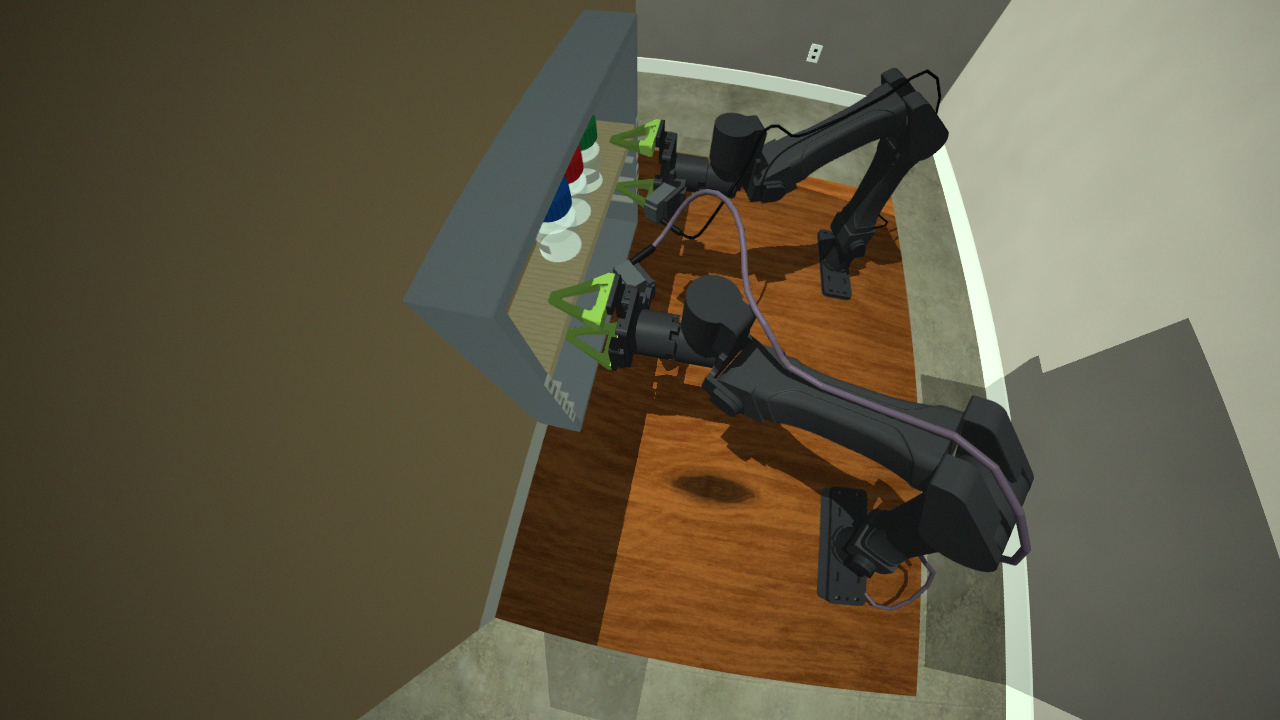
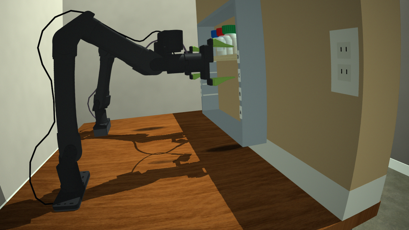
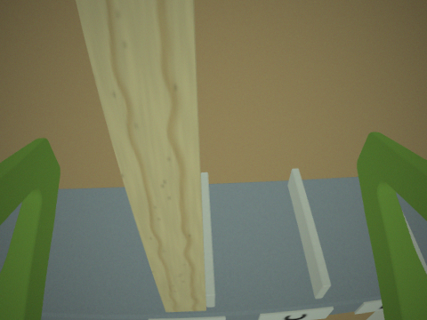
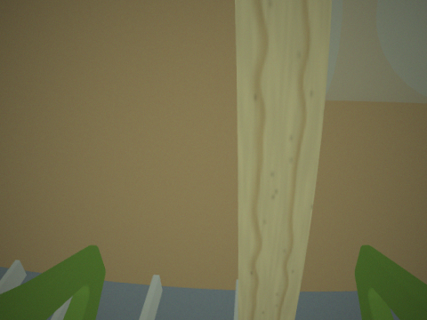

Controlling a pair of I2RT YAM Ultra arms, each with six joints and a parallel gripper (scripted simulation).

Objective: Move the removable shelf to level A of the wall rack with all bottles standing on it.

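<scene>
My left gripper is now 9 cm to the left of the blue-capped bottle, 7 cm below it and 3 cm short of it. Also, from my left hand: red-capped bottle (15 cm to the right, 7 cm above, 3 cm ahead); wooden shelf (15 cm to the right, 2 cm ahead, 1 cm above); grey wall rack (15 cm to the right, 3 cm below, 2 cm ahead).
My right gripper is now 30 mm short of the green-capped bottle, 80 mm to the right of it and 70 mm below it. From my right hand the other things lie so: red-capped bottle: 40 mm ahead, 140 mm to the left, 70 mm above; then wooden shelf: 30 mm ahead, 150 mm to the left, 10 mm above; then grey wall rack: 30 mm ahead, 150 mm to the left, 30 mm below.
</scene>
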